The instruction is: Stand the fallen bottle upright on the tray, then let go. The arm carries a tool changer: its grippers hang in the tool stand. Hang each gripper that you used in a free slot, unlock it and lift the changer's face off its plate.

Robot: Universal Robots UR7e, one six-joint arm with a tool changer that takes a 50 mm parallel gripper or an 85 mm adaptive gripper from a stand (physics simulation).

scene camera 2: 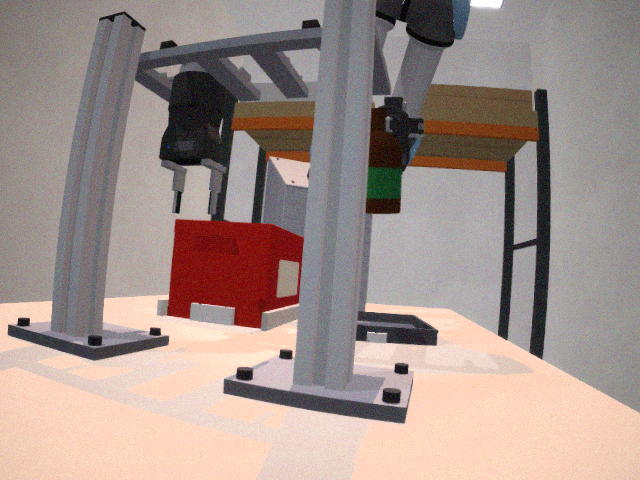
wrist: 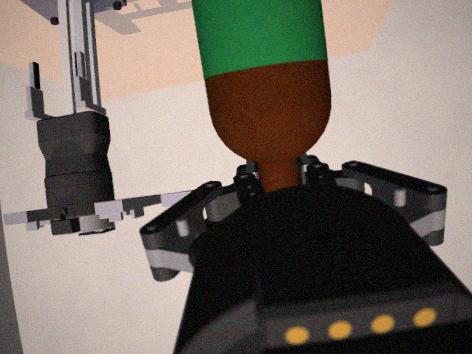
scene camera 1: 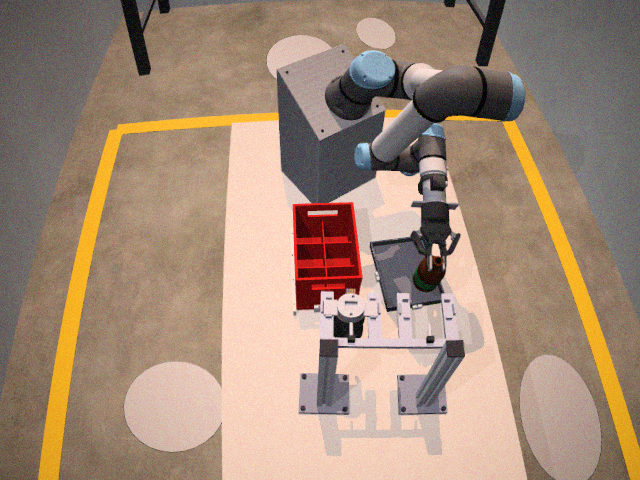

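Where they show: end effector, tool point: (scene camera 1: 434, 199); arm's base, origin of the base link: (scene camera 1: 347, 98).
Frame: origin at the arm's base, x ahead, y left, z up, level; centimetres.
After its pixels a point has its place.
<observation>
A brown bottle with a green band (scene camera 1: 429, 274) @(z -7.1, x 63.4, y 7.2 cm) (scene camera 2: 384, 180) @(z -13.5, x 63.6, y 10.2 cm) (wrist: 267, 100) @(z -8.4, x 57.4, y 9.8 cm) hangs upright, neck up, in the air above the tray. My gripper (scene camera 1: 435, 258) (scene camera 2: 397, 121) @(z 1.3, x 46.3, y 12.7 cm) (wrist: 278, 172), the adaptive one with linkage fingers, is shut on the bottle's neck and lies roughly level. The dark tray (scene camera 1: 391, 279) @(z -36.8, x 46.0, y 6.1 cm) (scene camera 2: 431, 335) @(z -35.7, x 57.4, y 19.8 cm) lies on the pale mat with a clear gap under the bottle in scene camera 2. The tool stand (scene camera 1: 387, 343) @(z -3.1, x 81.5, y -9.5 cm) (scene camera 2: 336, 206) @(z -21.9, x 88.6, y 4.3 cm) has the parallel gripper (scene camera 2: 193, 121) (wrist: 75, 155) hanging in one slot; its other slot is free.
A red crate (scene camera 1: 356, 248) @(z -20.0, x 43.5, y -6.3 cm) (scene camera 2: 222, 273) @(z -28.7, x 52.4, y -15.1 cm) with compartments stands beside the tray. The grey robot pedestal (scene camera 1: 330, 165) @(z -18.2, x 11.2, y -7.2 cm) stands behind it. The tool stand's posts rise close in front of the tray. A shelf rack (scene camera 2: 540, 222) stands in the background.
</observation>
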